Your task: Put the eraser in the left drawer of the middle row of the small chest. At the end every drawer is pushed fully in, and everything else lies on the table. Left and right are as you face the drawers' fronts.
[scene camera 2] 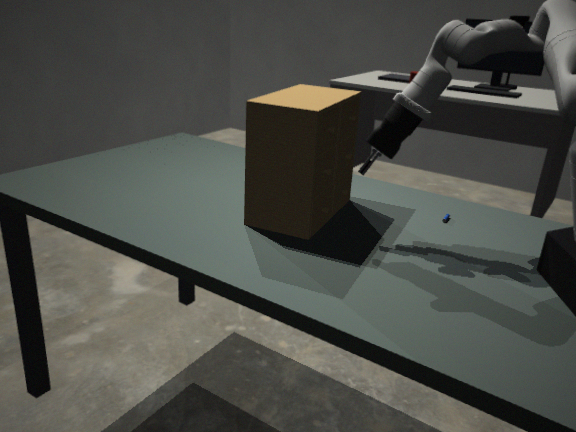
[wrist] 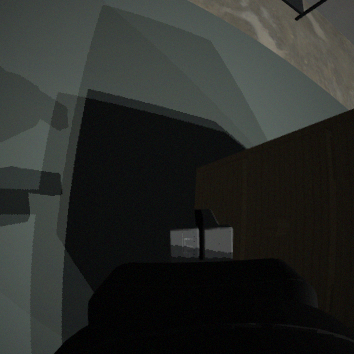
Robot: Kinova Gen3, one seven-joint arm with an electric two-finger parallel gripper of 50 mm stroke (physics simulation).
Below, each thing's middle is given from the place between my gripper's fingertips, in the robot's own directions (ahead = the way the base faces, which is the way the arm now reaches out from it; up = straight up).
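My hand: 1 cm above the small wooden chest [scene camera 2: 281,128], 18 cm short of it, 6 cm to the left of it.
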